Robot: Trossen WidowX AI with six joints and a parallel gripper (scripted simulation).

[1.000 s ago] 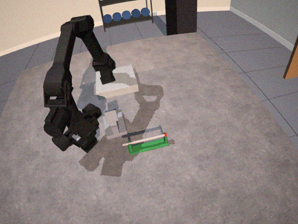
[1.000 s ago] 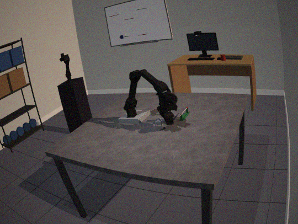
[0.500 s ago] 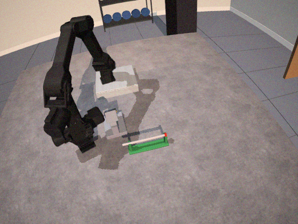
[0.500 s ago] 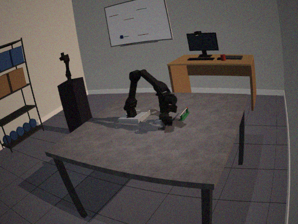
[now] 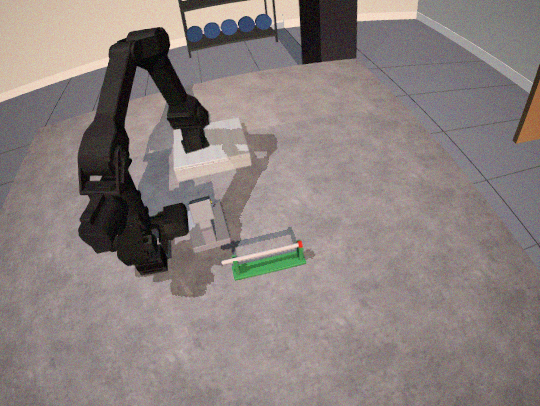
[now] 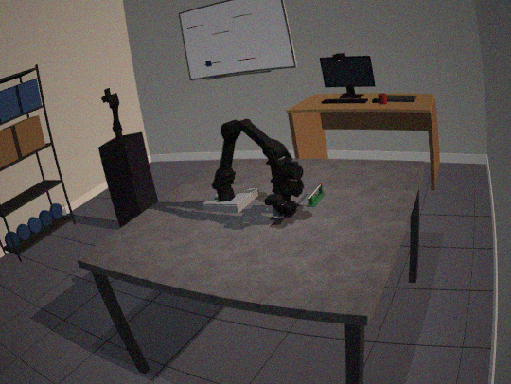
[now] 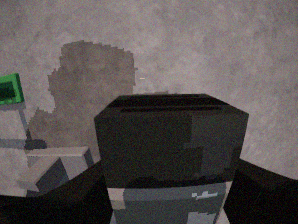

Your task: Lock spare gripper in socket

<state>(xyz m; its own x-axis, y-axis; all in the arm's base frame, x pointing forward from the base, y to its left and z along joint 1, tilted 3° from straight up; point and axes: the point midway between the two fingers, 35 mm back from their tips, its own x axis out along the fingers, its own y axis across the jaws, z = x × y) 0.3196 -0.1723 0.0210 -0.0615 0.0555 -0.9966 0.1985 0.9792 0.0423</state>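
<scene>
The spare gripper lies 2 cm above my gripper tip and 1 cm behind it. From my gripper tip the other things lie so: mount socket 13 cm to the left, 4 cm behind, 1 cm above; green cradle 21 cm to the left, 9 cm ahead, 2 cm below.
</scene>
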